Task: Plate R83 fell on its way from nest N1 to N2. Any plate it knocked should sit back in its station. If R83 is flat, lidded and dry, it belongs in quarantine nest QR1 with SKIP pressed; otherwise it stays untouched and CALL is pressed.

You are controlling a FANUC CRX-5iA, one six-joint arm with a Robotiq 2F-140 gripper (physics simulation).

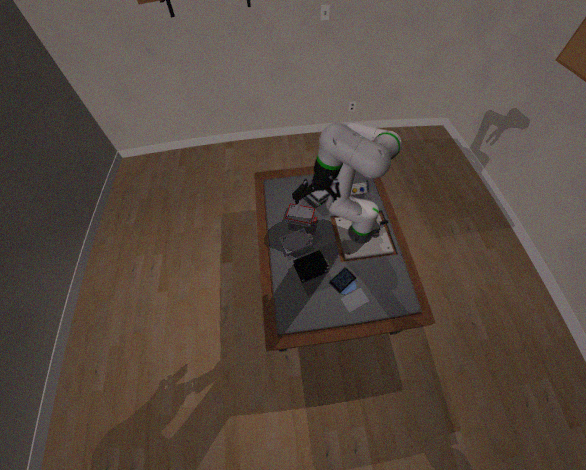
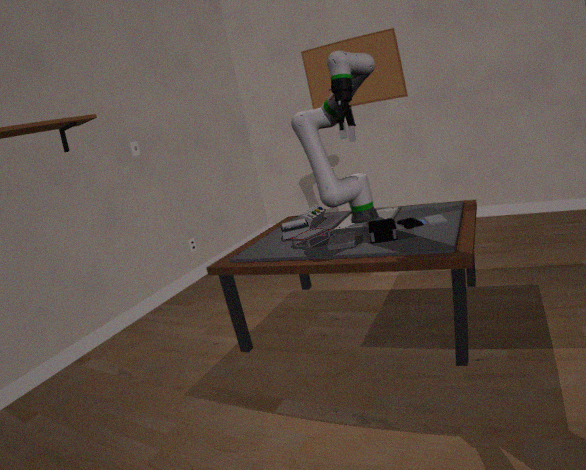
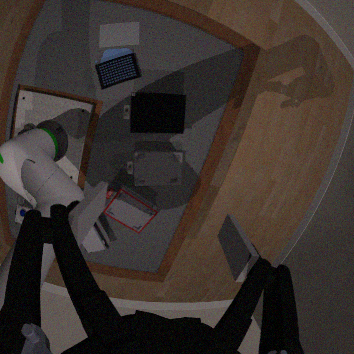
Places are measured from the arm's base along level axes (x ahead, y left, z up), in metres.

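Pixels of known places: gripper, fingertip midpoint: [image 1: 312, 207] [image 2: 348, 139] [image 3: 165, 211]; arm's base at its link origin: [image 1: 360, 233] [image 2: 364, 218] [image 3: 49, 140].
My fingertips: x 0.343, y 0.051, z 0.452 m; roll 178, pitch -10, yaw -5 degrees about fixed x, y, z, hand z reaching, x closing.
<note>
Ahead of a thing's pixels: the offset from my fingertips to its top centre. "spot": to the spot under its first point.
My gripper [image 1: 316, 196] [image 2: 347, 134] [image 3: 165, 211] is open and empty, high above the table. A dark plate with a grid of wells @[spot: dx -0.132, dy +0.210, dz -0.444 m] [image 1: 343, 280] [image 2: 410, 223] [image 3: 118, 70] lies off the nests; its tilt is unclear. A light blue patch @[spot: dx -0.155, dy +0.262, dz -0.451 m] [image 1: 350, 288] [image 3: 118, 53] shows at its edge, beside a pale thin rectangle @[spot: dx -0.156, dy +0.329, dz -0.443 m] [image 1: 355, 299] [image 2: 436, 219] [image 3: 119, 34]. A black block @[dx +0.018, dy +0.087, dz -0.389 m] [image 1: 311, 266] [image 2: 382, 229] [image 3: 158, 113] stands near a grey nest @[dx +0.056, dy -0.099, dz -0.423 m] [image 1: 296, 242] [image 3: 158, 168] holding no visible plate. A red-outlined nest @[dx -0.022, dy -0.267, dz -0.405 m] [image 1: 300, 213] [image 3: 131, 210] also shows no plate. Labels are unreadable.
A grey open box-like holder @[dx -0.172, dy -0.396, dz -0.382 m] [image 1: 316, 197] [image 3: 95, 240] stands past the red nest. A panel with coloured buttons @[dx -0.388, dy -0.356, dz -0.367 m] [image 1: 359, 189] [image 2: 316, 212] is near the table's back edge. The arm stands on a wood-framed white board [image 1: 367, 250] [image 3: 30, 102].
</note>
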